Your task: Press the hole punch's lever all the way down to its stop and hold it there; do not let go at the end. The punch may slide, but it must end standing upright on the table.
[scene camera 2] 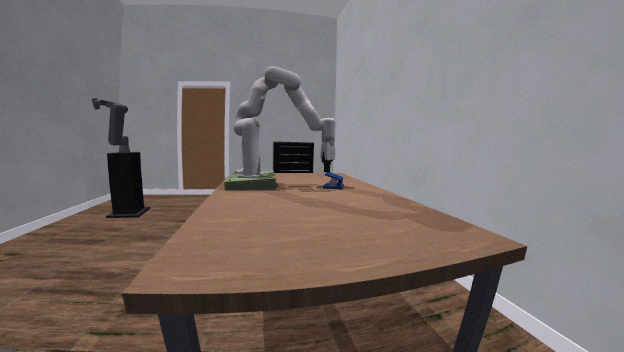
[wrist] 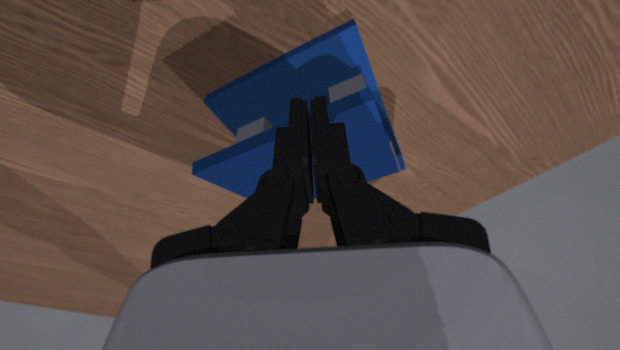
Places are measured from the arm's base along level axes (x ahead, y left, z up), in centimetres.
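Pixels of known places: gripper, fingertip midpoint: (scene camera 2: 326,172) (wrist: 310,122); arm's base at its link origin: (scene camera 2: 252,175).
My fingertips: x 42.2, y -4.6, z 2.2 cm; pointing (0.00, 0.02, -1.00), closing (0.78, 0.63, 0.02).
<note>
Ahead of a thing's pixels: the offset from my fingertips to its top centre. "*": to the spot under its first point. Level surfaces: height alone.
The blue hole punch {* dy -9.1, dx +0.5, dz -4.0 cm} (scene camera 2: 333,181) stands upright on the table. Its lever {dy -4.4, dx +2.8, dz +0.0 cm} (scene camera 2: 334,175) (wrist: 367,136) is raised and slopes, with a clear gap above the base {* dy -2.9, dx -1.2, dz -6.8 cm} (wrist: 270,82). Grey blocks {* dy +0.1, dx +3.2, dz -5.7 cm} (wrist: 347,88) show between lever and base in the wrist view. My gripper (scene camera 2: 327,170) (wrist: 310,122) is shut and empty, pointing down. In the scene view its tips are right at or just above the lever's high end; whether they touch cannot be told. The fingers hide the middle of the lever in the wrist view.
The arm's green base block (scene camera 2: 250,184) stands on the table {dz -8.0 cm} (scene camera 2: 310,240) to the left of the punch in the scene view. A wall (scene camera 2: 475,125) runs along the table's right side. A black drawer unit (scene camera 2: 293,143) stands behind the table.
</note>
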